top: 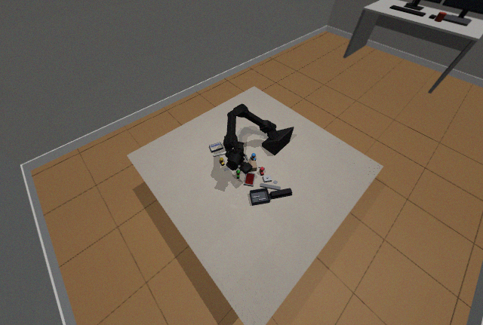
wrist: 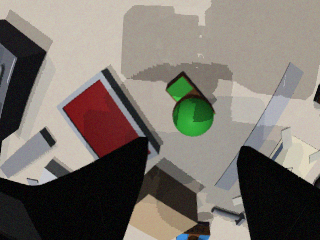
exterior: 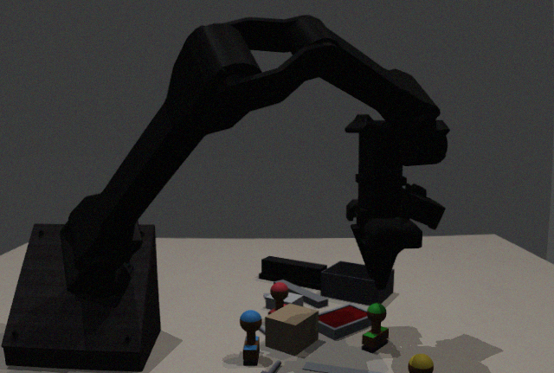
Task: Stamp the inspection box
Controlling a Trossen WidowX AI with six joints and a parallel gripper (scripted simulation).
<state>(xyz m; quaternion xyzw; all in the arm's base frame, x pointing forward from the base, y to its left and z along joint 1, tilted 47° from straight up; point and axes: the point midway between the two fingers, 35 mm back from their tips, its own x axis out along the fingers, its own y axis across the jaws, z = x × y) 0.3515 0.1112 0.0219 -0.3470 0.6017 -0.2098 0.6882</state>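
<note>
My gripper tip is 7 cm above the green-knobbed stamp. Also, from my gripper tip: tan block (12 cm behind, 7 cm below); grey ruler strip (2 cm behind, 8 cm to the right, 9 cm below); red ink pad (4 cm behind, 7 cm to the left, 9 cm below).
</note>
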